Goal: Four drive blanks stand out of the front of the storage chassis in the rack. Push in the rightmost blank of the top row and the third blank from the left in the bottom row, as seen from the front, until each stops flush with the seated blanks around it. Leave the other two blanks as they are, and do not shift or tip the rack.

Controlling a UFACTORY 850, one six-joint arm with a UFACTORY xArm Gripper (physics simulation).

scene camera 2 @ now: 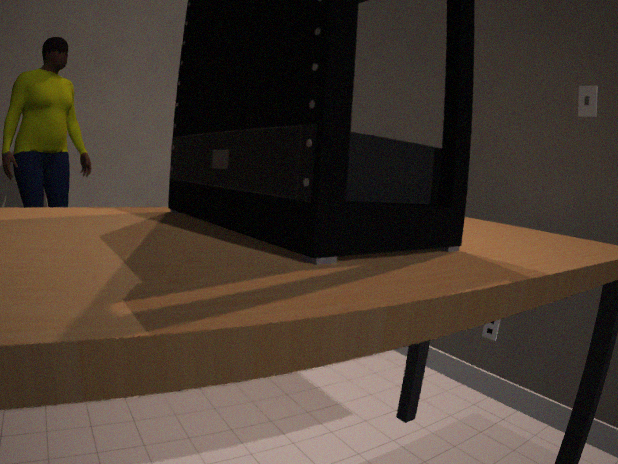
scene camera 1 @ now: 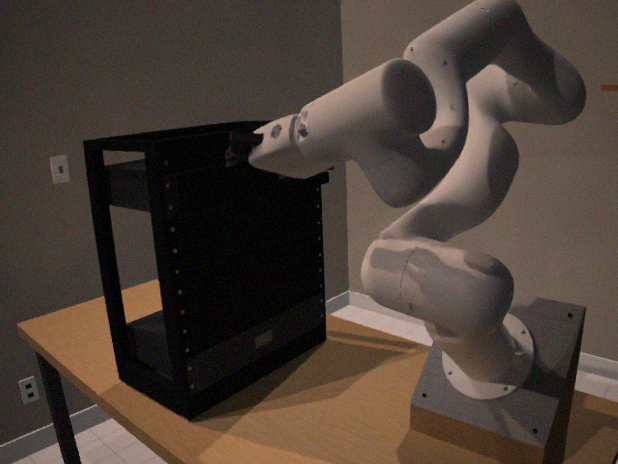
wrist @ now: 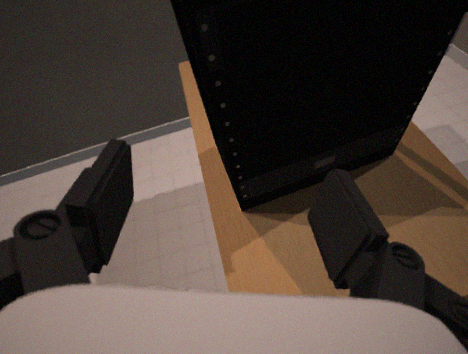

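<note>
The black rack (scene camera 1: 170,280) (scene camera 2: 332,150) (wrist: 207,80) stands upright on the table. Its front is almost black in all views, so the single drive blanks cannot be told apart. In scene camera 1 a dark piece (scene camera 1: 324,178) juts out past the rack's right front post, below the arm's wrist; I cannot tell which blank it is. My gripper (scene camera 1: 236,152) (wrist: 229,181) is open and empty, high at the front of the rack. In the wrist view its fingers stand wide, with the rack beyond them. In scene camera 1 the white wrist hides part of the gripper and the rack's upper front.
A dark grey unit with a pale label (scene camera 1: 263,339) (scene camera 2: 220,159) (wrist: 325,161) sits low in the rack. The wooden table (scene camera 1: 310,395) (scene camera 2: 225,320) (wrist: 260,260) carries the arm's grey base (scene camera 1: 480,415). A person in yellow (scene camera 2: 45,110) stands in the background.
</note>
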